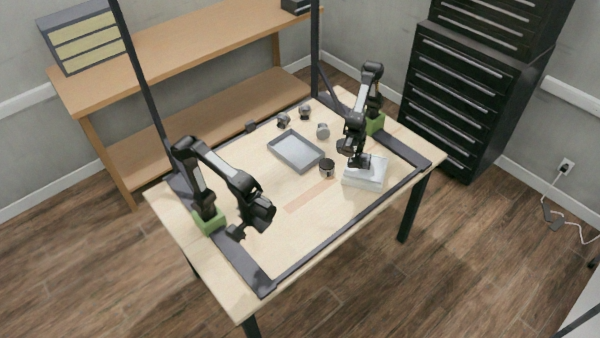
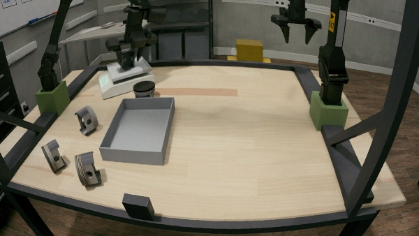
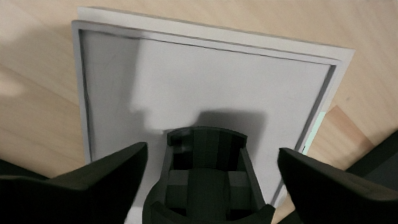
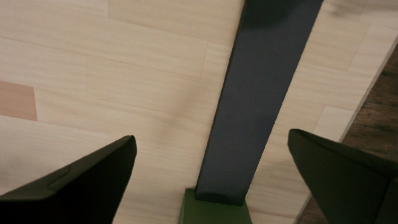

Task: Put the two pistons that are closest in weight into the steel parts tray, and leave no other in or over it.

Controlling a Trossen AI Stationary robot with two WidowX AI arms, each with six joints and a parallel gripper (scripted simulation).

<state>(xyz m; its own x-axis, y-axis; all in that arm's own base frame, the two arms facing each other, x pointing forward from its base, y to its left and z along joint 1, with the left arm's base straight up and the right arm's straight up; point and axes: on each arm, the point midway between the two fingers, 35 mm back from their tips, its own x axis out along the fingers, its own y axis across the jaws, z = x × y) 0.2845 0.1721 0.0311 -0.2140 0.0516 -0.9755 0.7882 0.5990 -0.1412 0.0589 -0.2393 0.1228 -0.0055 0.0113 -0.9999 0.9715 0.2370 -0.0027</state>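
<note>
Right now the grey pan is 70 mm below my left hand, 30 mm to the left of it and 30 mm ahead of it. Also, from my left hand: white scale (90 mm below, 30 mm to the left, 20 mm ahead); steel parts tray (280 mm behind, 120 mm to the right, 110 mm below).
</note>
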